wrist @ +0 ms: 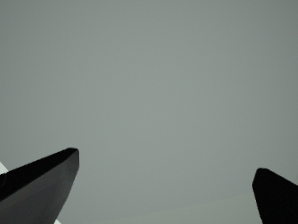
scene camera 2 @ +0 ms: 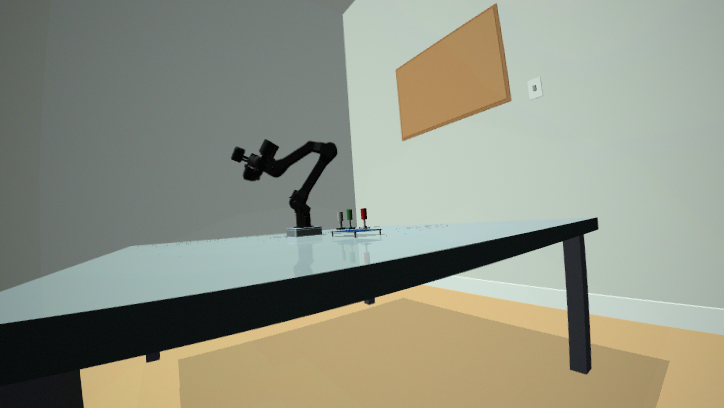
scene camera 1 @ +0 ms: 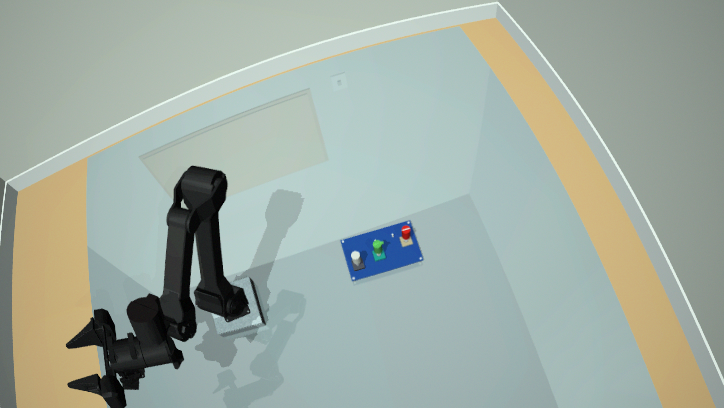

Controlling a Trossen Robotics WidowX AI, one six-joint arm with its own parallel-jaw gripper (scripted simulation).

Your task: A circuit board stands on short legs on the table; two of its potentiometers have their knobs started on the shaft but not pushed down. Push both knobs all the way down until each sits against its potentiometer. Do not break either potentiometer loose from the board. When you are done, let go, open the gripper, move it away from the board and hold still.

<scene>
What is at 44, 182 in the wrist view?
My gripper.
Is my gripper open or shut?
Open.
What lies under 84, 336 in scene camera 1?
My gripper.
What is my gripper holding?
Nothing.
</scene>
